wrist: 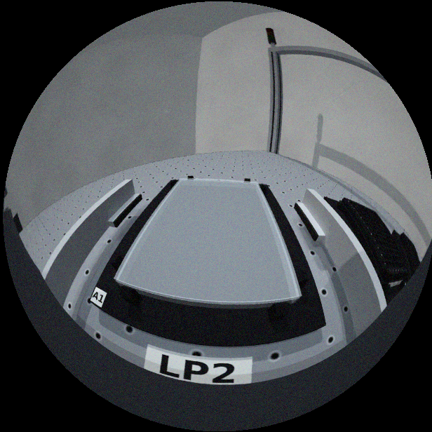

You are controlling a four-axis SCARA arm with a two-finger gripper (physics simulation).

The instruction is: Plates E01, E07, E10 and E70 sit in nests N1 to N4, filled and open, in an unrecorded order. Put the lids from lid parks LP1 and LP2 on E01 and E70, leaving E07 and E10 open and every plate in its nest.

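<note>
A pale, flat lid (210, 240) lies on the black lid park LP2 (200, 327) in the middle of the wrist view. The park has a white LP2 label (197, 369) in front and an A1 tag (98, 297) at its near left corner. My gripper (216, 189) is open, with one finger out to the left and one out to the right of the lid. Gaps show between both finger pads and the lid, and nothing is held. Plates E01, E07, E10 and E70 cannot be identified here, and no LP1 label shows.
Black, ribbed objects (367, 235) stand to the right, partly behind the right finger; their labels cannot be read. The perforated table top (160, 167) runs back to the grey walls. A post (275, 100) with a small dark lamp on top stands at the back.
</note>
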